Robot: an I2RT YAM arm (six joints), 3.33 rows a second.
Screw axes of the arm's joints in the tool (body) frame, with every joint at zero. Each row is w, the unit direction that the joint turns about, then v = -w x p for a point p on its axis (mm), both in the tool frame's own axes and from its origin. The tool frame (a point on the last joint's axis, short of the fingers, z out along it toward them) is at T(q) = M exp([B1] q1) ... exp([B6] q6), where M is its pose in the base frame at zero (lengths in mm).
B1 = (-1, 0, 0, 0.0, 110.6, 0.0)
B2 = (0, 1, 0, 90.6, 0.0, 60.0)
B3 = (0, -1, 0, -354.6, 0.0, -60.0)
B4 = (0, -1, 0, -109.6, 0.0, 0.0)
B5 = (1, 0, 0, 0.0, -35.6, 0.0)
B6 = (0, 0, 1, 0.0, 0.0, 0.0)
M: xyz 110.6 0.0 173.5 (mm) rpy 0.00 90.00 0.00 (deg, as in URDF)
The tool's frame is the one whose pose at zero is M.
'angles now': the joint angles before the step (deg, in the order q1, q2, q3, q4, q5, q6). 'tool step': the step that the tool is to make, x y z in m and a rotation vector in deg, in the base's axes. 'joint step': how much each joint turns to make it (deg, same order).
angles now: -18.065 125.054 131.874 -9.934 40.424 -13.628
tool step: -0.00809 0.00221 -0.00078 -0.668 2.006 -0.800
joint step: 0.000 -2.687 -4.261 0.918 0.874 -1.596
